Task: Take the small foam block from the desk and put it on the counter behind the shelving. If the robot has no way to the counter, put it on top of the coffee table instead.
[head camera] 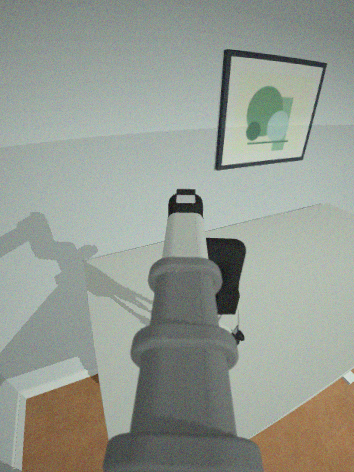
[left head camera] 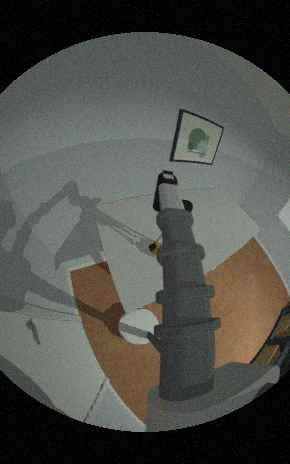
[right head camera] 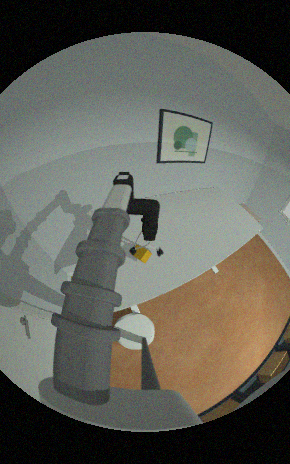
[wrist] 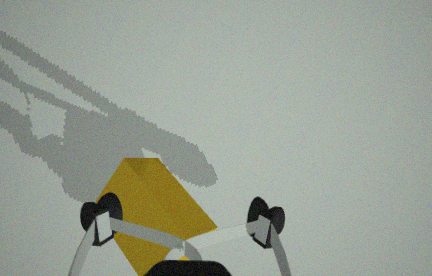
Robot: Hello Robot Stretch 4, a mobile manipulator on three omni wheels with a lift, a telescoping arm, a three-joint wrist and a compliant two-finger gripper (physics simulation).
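Pixels of known places: gripper, fingertip midpoint: [right head camera: 145, 253] [wrist: 183, 211]; robot's base at its link origin: [left head camera: 137, 325] [right head camera: 134, 330].
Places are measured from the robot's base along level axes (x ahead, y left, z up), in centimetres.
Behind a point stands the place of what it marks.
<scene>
The small foam block, a yellow block [left head camera: 159, 249] [right head camera: 144, 255] {y -7.1, x 41.3, z 99.2 cm} [wrist: 150, 207] {y -5.1, x 45.7, z 99.2 cm}, lies on the pale desk [head camera: 300, 270] {y -47.3, x 77.9, z 92.1 cm} [left head camera: 230, 225] {y -73.4, x 74.1, z 92.2 cm} [right head camera: 200, 225] {y -47.1, x 71.7, z 92.1 cm} [wrist: 325, 100] {y -22.7, x 56.6, z 92.1 cm}. My gripper [right head camera: 146, 251] {y -7.5, x 44.6, z 95.7 cm} [wrist: 183, 211] {y -7.5, x 44.6, z 95.7 cm} is open, pointing down over the block. In the wrist view the left fingertip overlaps the block's left edge, and the right fingertip stands clear to its right. How high the fingertips are above the desk is hard to tell. In the head view the arm hides the block and most of the gripper. The counter and the coffee table cannot be made out.
A round white top [left head camera: 138, 326] {y -0.1, x -0.3, z 18.7 cm} [right head camera: 135, 331] {y -1.8, x -0.2, z 18.7 cm} stands near the desk's front edge. A dark-framed shelf unit [left head camera: 279, 342] with brown boxes is at the lower right. A framed picture [head camera: 270, 110] {y -36.5, x 119.7, z 146.8 cm} [left head camera: 197, 137] {y -34.4, x 118.7, z 147.0 cm} [right head camera: 185, 136] {y -36.0, x 119.5, z 146.5 cm} hangs on the wall behind the desk.
</scene>
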